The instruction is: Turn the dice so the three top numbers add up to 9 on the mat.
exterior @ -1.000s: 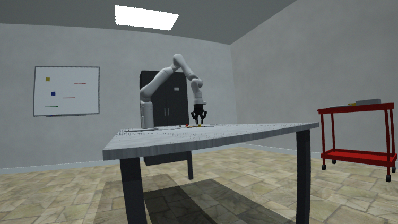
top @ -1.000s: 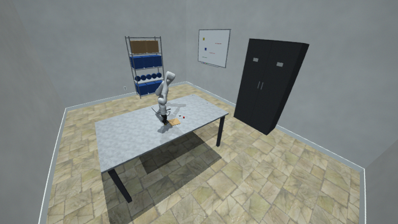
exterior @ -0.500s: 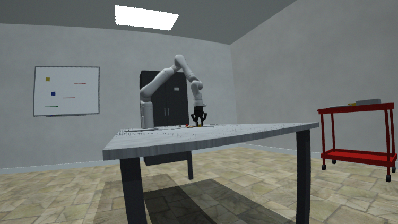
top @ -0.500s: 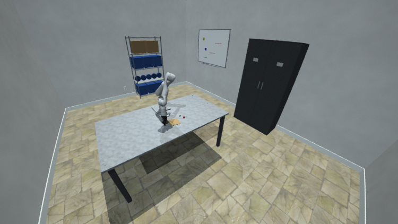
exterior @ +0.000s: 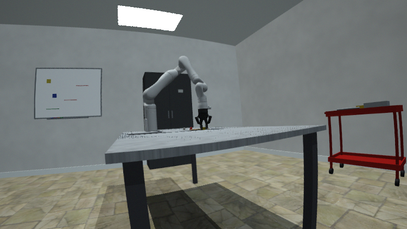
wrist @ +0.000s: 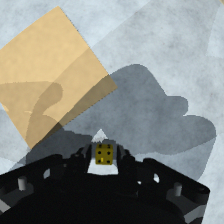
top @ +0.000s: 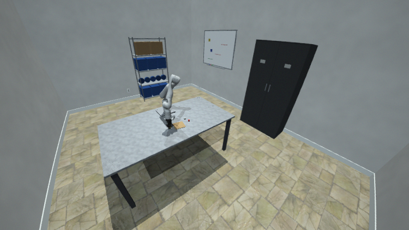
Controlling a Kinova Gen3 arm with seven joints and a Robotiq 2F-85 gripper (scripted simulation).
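My gripper is now 10 mm above the yellow die. Also, from my hand: red die (290 mm to the left, 30 mm ahead, 10 mm below); tan mat (130 mm to the left, 30 mm ahead, 20 mm below); white die (280 mm to the left, 40 mm behind, 10 mm below).
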